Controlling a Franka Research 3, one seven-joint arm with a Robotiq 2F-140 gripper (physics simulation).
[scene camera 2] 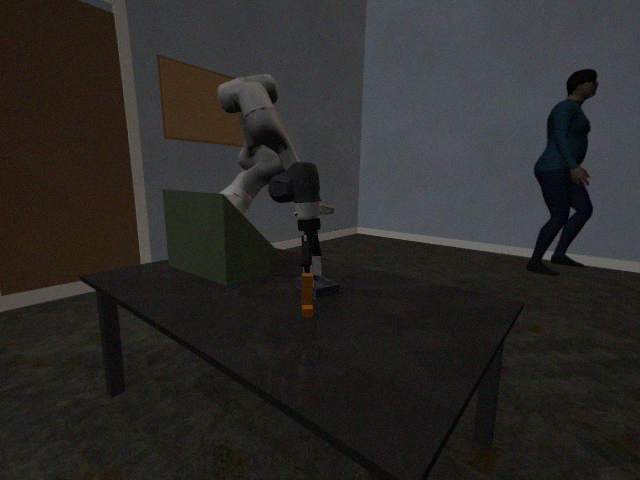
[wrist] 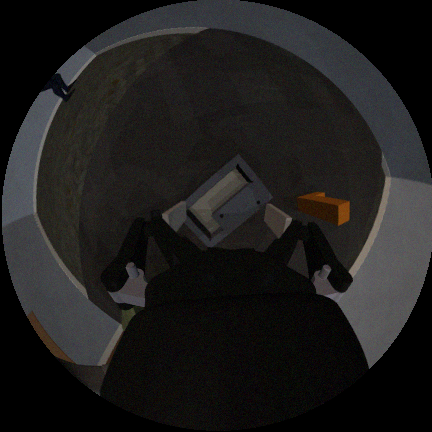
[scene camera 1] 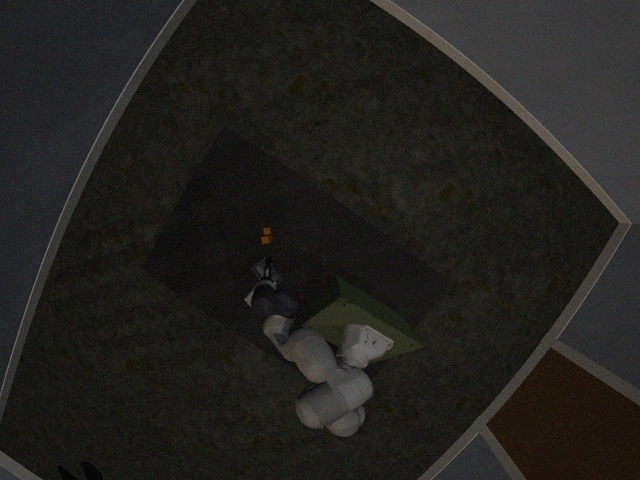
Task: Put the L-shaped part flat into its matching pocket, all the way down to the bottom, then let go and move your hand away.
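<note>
The orange L-shaped part (scene camera 1: 266, 240) (scene camera 2: 307, 291) (wrist: 325, 207) stands upright on its short leg on the table, its long leg pointing up. The grey block (scene camera 1: 257, 268) (scene camera 2: 329, 290) (wrist: 240, 205) lies near it, toward the arm's side. Its pale L-shaped pocket (wrist: 220, 192) faces up, with the orange part outside it. My gripper (scene camera 1: 267, 269) (scene camera 2: 312, 268) (wrist: 225, 210) is open with nothing between its fingers. It points down above the grey block, beside the orange part. In scene camera 2, the orange part partly hides a finger and the block.
A green wedge-shaped stand (scene camera 1: 356, 315) (scene camera 2: 196, 235) bears the arm's base on the dark table (scene camera 1: 227, 170) (scene camera 2: 387, 351). A person (scene camera 2: 566, 129) (wrist: 60, 87) is on the floor well beyond the table. Walls surround the area.
</note>
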